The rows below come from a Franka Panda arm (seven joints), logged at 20 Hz.
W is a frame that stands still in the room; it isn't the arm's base.
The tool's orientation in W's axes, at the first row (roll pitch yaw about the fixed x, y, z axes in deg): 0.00 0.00 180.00
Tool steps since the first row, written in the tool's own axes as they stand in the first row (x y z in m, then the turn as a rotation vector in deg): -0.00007 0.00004 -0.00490 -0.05 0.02 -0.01; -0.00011 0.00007 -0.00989 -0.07 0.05 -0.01; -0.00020 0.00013 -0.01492 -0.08 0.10 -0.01; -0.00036 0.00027 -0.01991 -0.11 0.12 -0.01; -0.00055 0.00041 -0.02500 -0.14 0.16 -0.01; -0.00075 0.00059 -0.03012 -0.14 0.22 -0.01; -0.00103 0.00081 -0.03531 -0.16 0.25 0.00; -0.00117 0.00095 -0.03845 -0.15 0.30 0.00; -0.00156 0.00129 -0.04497 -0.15 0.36 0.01
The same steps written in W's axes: 0.00007 -0.00004 -0.00490 0.05 -0.02 -0.01; 0.00011 -0.00007 -0.00989 0.07 -0.05 -0.01; 0.00020 -0.00013 -0.01492 0.08 -0.10 -0.01; 0.00036 -0.00027 -0.01991 0.11 -0.12 -0.01; 0.00055 -0.00041 -0.02500 0.14 -0.16 -0.01; 0.00075 -0.00059 -0.03012 0.14 -0.22 -0.01; 0.00103 -0.00081 -0.03531 0.16 -0.25 0.00; 0.00117 -0.00095 -0.03845 0.15 -0.30 0.00; 0.00156 -0.00129 -0.04497 0.15 -0.36 0.01
